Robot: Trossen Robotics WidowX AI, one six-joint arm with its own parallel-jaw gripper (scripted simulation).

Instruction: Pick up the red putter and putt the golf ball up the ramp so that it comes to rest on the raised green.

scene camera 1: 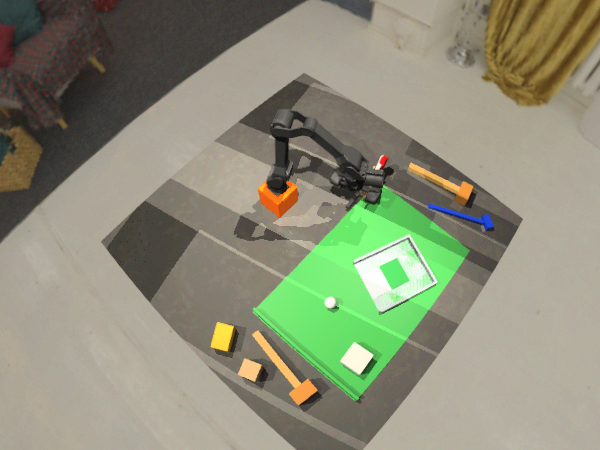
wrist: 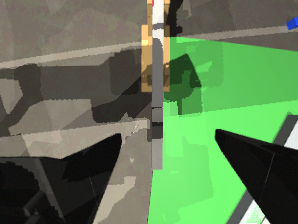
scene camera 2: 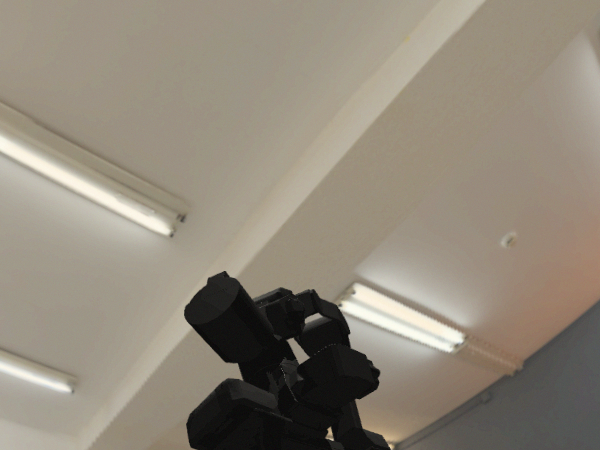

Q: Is the gripper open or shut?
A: Open.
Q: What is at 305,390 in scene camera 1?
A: An orange mallet.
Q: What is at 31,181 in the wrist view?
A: The gripper.
